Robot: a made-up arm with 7 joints.
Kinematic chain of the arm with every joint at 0, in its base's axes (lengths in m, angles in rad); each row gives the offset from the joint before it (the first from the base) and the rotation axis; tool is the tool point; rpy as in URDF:
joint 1: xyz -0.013 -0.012 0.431 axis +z
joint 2: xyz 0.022 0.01 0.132 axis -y
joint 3: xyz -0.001 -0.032 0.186 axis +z
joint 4: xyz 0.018 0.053 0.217 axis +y
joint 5: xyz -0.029 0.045 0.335 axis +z
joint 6: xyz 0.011 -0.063 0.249 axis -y
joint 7: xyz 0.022 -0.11 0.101 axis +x
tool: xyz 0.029 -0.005 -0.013 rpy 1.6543 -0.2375 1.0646
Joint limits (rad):
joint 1: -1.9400..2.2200
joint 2: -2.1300..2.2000
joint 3: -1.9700..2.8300
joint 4: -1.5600..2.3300
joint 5: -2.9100..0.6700
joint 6: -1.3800..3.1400
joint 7: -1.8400..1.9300
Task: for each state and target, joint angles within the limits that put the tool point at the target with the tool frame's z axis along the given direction. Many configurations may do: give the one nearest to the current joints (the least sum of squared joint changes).
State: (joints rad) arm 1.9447 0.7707 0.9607 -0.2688 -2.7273 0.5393 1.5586
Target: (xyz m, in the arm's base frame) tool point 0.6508 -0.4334 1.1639 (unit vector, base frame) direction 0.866 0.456 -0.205
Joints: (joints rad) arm 2.1403 0.3358 1.0286 -0.8397 -2.6765 1.0954 1.4196
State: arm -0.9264 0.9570 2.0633 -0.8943 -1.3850 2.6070 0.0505
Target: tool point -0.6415 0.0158 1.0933 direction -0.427 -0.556 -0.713
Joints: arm -0.8318 0.8402 1.9217 -0.5675 -1.1858 3.1400 -0.6434
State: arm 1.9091 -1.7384 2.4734 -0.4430 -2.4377 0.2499 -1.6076
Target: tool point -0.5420 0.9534 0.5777 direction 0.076 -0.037 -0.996
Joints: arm 2.2200 -1.5372 2.1068 0.1420 -1.9025 -0.6340 -1.2612
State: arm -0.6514 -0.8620 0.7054 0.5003 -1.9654 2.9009 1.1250
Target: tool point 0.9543 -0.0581 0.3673 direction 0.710 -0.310 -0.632
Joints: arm -0.3679 -1.2925 0.1343 1.0279 -2.1526 1.9036 1.4400
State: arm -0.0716 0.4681 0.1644 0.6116 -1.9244 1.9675 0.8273
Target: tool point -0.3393 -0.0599 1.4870 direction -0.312 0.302 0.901
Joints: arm 0.5640 0.6015 -0.2029 0.6825 -1.7102 2.4579 0.6715
